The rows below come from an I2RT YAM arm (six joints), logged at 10 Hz.
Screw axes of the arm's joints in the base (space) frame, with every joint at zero. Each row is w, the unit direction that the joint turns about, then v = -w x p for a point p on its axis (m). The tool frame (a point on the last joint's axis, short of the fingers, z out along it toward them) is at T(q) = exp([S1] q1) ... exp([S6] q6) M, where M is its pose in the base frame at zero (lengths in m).
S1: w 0 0 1 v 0 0 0
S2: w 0 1 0 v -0.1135 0 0.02
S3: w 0 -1 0 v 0.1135 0 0.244
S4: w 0 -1 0 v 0.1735 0 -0.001
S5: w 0 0 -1 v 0 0.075 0
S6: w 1 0 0 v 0 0.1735 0
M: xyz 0.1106 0 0.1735 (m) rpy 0 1.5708 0 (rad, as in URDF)
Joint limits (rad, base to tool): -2.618..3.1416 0..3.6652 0..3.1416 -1.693..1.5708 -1.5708..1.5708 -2.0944..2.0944
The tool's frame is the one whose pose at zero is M.
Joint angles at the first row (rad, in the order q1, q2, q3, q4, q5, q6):
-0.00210, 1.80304, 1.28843, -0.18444, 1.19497, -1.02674
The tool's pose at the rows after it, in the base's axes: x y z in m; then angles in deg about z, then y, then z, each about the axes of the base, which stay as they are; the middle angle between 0 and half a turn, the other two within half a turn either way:
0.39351 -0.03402 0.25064 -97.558 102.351 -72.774
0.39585 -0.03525 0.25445 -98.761 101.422 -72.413
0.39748 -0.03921 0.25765 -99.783 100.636 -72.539
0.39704 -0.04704 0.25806 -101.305 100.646 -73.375
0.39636 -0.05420 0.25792 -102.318 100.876 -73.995
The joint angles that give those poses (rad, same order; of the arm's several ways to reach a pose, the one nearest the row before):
-0.00210, 1.80306, 1.28847, -0.11887, 1.20107, -1.10226
-0.00515, 1.80266, 1.28845, -0.06774, 1.20222, -1.17322
-0.01507, 1.80268, 1.28844, -0.02420, 1.20260, -1.23313
-0.03491, 1.80266, 1.28844, -0.01776, 1.19801, -1.26668
-0.05320, 1.80267, 1.28845, -0.01775, 1.18964, -1.28577

